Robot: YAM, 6 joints.
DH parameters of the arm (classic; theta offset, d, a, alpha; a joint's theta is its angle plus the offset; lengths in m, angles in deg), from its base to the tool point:
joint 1: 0 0.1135 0.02 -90
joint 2: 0 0 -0.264 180
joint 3: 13.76 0 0.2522 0
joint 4: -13.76 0 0.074 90
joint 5: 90 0 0 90
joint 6: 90 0.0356 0 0
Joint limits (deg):
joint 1: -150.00..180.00
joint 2: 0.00..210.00
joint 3: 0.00..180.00
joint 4: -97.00..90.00
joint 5: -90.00..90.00
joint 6: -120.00..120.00
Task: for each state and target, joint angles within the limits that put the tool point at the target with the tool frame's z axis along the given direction. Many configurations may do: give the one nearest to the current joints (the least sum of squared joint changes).
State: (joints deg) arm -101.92 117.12 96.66 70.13 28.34 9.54
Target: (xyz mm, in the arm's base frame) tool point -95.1 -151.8 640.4 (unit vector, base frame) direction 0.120 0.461 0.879
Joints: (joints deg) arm -120.57 94.42 122.06 89.89 7.54 9.54
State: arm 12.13 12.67 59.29 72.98 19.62 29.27
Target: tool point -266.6 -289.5 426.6 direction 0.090 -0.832 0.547
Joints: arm 43.93 0.10 94.83 38.39 41.44 29.27
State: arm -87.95 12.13 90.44 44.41 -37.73 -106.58
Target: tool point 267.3 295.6 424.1 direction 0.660 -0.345 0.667
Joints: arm -128.37 0.11 108.34 -6.44 -47.04 -106.58
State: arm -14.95 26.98 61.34 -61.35 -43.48 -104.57
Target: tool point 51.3 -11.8 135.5 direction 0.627 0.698 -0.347
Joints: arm -51.65 48.13 12.26 -78.67 -67.59 -104.57
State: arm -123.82 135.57 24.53 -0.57 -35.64 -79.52
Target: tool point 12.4 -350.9 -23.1 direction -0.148 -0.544 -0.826
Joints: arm -86.95 133.73 50.70 25.98 10.18 -79.52
